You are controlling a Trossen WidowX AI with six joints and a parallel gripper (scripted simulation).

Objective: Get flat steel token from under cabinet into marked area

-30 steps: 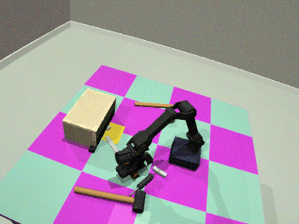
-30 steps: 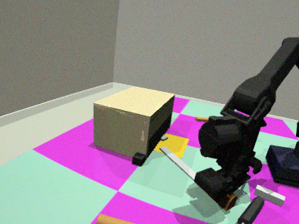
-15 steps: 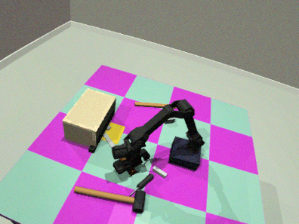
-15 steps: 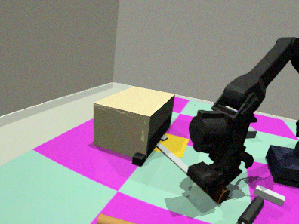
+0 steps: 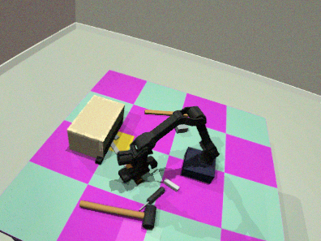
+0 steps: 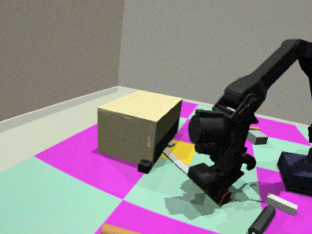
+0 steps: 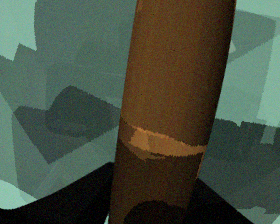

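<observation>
Now: the black-handled screwdriver 10 cm behind my gripper tip and 9 cm to the left of it. From my gripper tip the other things lie so: grey bar 17 cm behind, 3 cm to the right; grey block 13 cm behind, 45 cm to the right, 1 cm above; grey steel token 20 cm ahead, 21 cm to the right.
</observation>
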